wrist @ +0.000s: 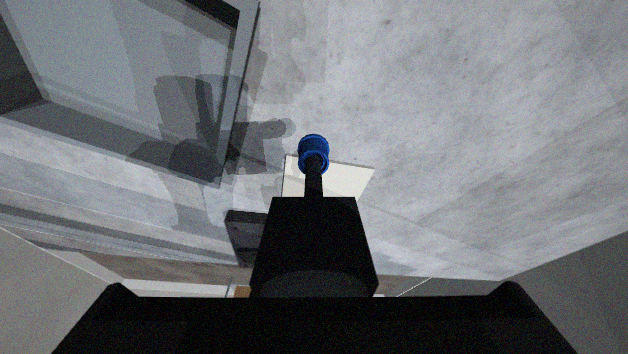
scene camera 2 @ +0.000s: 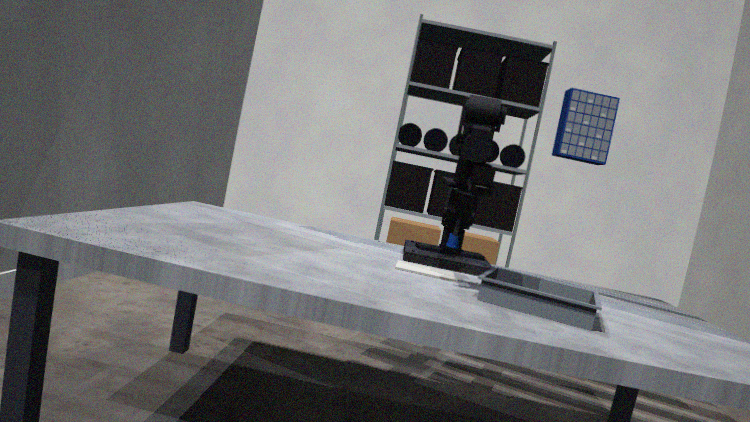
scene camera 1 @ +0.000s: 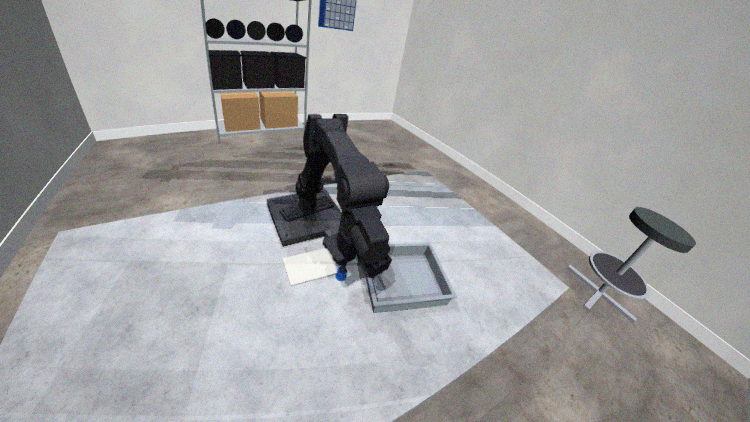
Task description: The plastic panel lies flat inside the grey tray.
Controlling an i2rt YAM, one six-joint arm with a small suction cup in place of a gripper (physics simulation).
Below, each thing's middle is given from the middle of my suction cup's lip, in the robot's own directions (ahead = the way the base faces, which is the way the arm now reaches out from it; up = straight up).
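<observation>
I look for the grey tray [scene camera 2: 559,302] and find it 50 mm ahead of my suction cup, 200 mm to the left of it and 70 mm below it. As for the plastic panel [scene camera 1: 305,267], it is 20 mm to the right of my suction cup, 140 mm behind it and 100 mm below it.
</observation>
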